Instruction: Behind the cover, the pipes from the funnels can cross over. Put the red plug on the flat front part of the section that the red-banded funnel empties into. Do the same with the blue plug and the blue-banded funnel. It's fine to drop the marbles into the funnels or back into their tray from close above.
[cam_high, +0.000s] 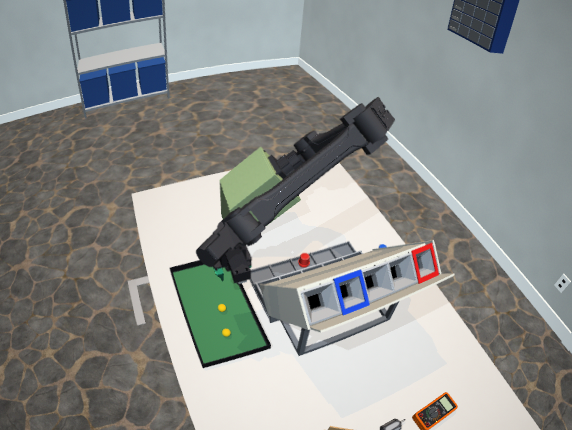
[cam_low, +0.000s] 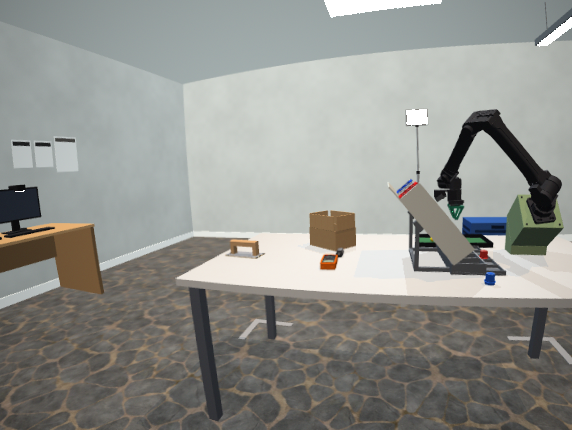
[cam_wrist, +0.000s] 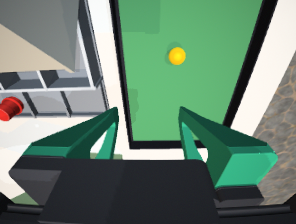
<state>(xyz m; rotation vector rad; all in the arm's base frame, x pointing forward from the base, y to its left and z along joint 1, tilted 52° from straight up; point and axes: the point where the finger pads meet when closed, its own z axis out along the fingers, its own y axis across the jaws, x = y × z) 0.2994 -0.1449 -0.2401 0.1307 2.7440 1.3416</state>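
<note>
Now: the green tray 14 cm below my hand and 6 cm to the right of it. Round my hand: beige cover: 27 cm to the left, 13 cm ahead, 6 cm above; orange multimeter: 60 cm ahead, 37 cm to the left, 13 cm below.
</note>
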